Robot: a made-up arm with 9 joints. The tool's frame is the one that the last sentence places.
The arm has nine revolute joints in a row. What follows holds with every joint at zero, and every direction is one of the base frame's. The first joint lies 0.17 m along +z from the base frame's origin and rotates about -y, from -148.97 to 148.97 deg. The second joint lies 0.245 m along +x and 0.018 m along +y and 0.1 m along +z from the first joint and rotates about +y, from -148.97 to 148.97 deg. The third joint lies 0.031 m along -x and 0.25 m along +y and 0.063 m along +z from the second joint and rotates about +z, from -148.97 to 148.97 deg. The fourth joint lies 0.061 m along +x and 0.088 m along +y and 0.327 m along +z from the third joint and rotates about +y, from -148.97 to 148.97 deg. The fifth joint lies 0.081 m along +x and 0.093 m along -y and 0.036 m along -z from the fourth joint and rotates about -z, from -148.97 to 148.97 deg. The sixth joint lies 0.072 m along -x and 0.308 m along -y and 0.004 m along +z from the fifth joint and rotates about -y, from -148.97 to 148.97 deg. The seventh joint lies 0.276 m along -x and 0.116 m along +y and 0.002 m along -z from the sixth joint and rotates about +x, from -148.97 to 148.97 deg. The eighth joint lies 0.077 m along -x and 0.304 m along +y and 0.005 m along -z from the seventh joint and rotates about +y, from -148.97 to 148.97 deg. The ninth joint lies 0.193 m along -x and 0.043 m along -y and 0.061 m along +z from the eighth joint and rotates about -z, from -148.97 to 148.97 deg. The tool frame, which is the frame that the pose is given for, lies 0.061 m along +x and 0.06 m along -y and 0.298 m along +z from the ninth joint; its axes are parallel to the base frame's.
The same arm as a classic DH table. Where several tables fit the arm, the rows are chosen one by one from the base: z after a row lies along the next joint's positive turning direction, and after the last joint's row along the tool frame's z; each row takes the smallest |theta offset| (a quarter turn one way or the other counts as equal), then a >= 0, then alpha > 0; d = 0 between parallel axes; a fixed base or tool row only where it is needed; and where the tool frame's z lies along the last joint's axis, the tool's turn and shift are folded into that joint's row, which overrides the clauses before.
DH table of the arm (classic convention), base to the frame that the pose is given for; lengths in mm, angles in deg. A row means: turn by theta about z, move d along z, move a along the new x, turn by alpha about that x. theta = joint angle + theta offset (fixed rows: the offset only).
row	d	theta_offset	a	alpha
base (fixed)	170.0	0.00	0.0	90.00
joint 1	0.0	22.20	264.6	180.00
joint 2	268.0	22.20	-31.0	90.00
joint 3	390.0	0.00	61.0	-90.00
joint 4	-5.0	0.00	81.0	-90.00
joint 5	32.0	0.00	-72.0	-90.00
joint 6	192.0	-90.00	2.0	-90.00
joint 7	-353.0	0.00	5.0	-90.00
joint 8	261.0	90.00	193.0	90.00
joint 9	0.0	44.53	-85.6	180.00
tool (fixed)	359.0	-135.47	0.0	0.00
Joint limits (deg, base to tool): -148.97..148.97 -148.97..148.97 -148.97..148.97 -148.97..148.97 -148.97..148.97 -148.97..148.97 -148.97..148.97 -148.97..148.97 -148.97..148.97

